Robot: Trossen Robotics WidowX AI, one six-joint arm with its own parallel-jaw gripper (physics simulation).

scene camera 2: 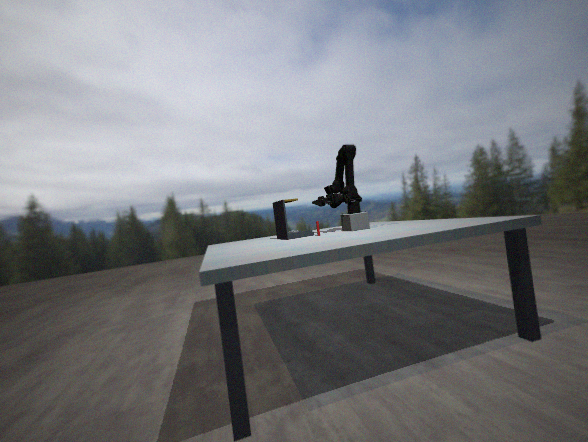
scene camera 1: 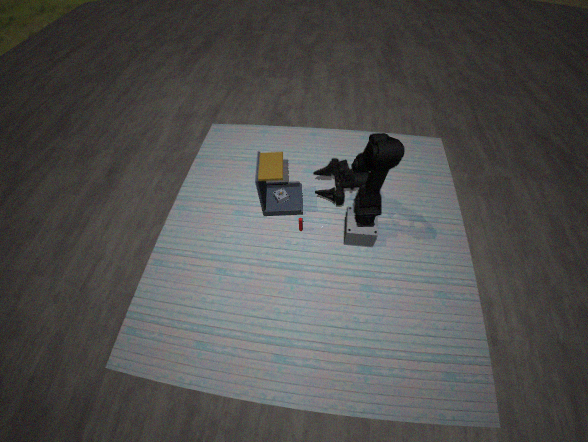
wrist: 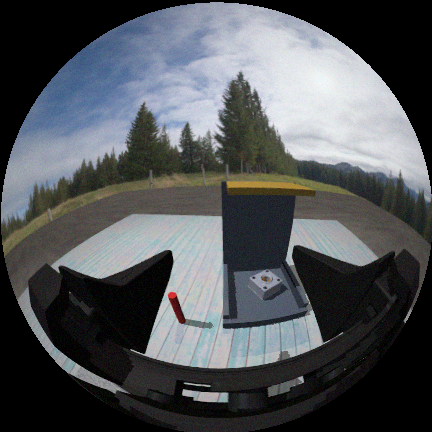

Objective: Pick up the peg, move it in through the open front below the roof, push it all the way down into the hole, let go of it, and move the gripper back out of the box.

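Places are measured from the arm's base along level axes (x back, y left, z down), in millimetres.
Pixels of known places: gripper, fingertip midpoint: [scene camera 2: 315, 201] [scene camera 1: 314, 182] [wrist: 234, 255]; arm's base at its link origin: [scene camera 2: 354, 212] [scene camera 1: 364, 219].
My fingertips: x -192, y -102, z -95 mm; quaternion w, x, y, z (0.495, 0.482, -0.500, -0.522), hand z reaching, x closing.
Note:
Ahead of a thing's pixels: the offset from my fingertips to its middle. Level surfaces: height alone.
A red peg {dx -53, dy +88, dz +153 mm} [scene camera 1: 301, 224] [scene camera 2: 318, 228] [wrist: 177, 308] stands upright on the table beside the box. The dark box has a back wall [scene camera 2: 281, 220] [wrist: 257, 227], a yellow roof [scene camera 1: 270, 166] [scene camera 2: 291, 200] [wrist: 270, 188] and a low-rimmed floor {dz +185 mm} [scene camera 1: 284, 207] [wrist: 250, 310]. On that floor sits a light grey square block {dx -140, dy -74, dz +169 mm} [scene camera 1: 281, 194] [wrist: 266, 286] with a round hole. My gripper [scene camera 1: 316, 184] [scene camera 2: 316, 201] [wrist: 234, 255] is open and empty, its fingers wide apart. It hangs above the table, between the box and the arm's base, higher than the peg.
The arm's grey base [scene camera 1: 361, 236] [scene camera 2: 355, 221] stands on the pale striped table {dz +193 mm} [scene camera 1: 300, 325] [scene camera 2: 280, 257], to the right of the peg in both scene views. The box's back wall and roof rise on the side away from the arm. The roof overhangs part of the box floor.

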